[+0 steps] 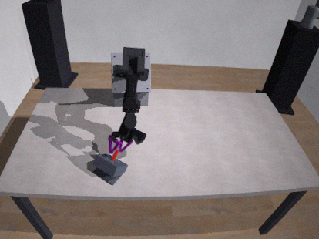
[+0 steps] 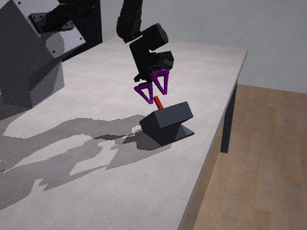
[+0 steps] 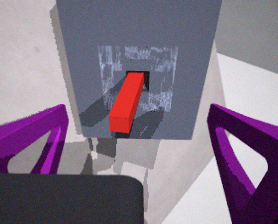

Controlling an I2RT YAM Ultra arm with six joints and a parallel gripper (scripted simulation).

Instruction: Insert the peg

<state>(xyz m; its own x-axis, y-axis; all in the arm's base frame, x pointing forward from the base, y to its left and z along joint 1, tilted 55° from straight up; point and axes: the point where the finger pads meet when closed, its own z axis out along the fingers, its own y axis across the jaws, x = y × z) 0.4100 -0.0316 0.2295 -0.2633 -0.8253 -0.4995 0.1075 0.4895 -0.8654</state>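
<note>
Now: the red peg 2 cm ahead of my hand, 1 cm to the right of it and 3 cm below it.
</note>
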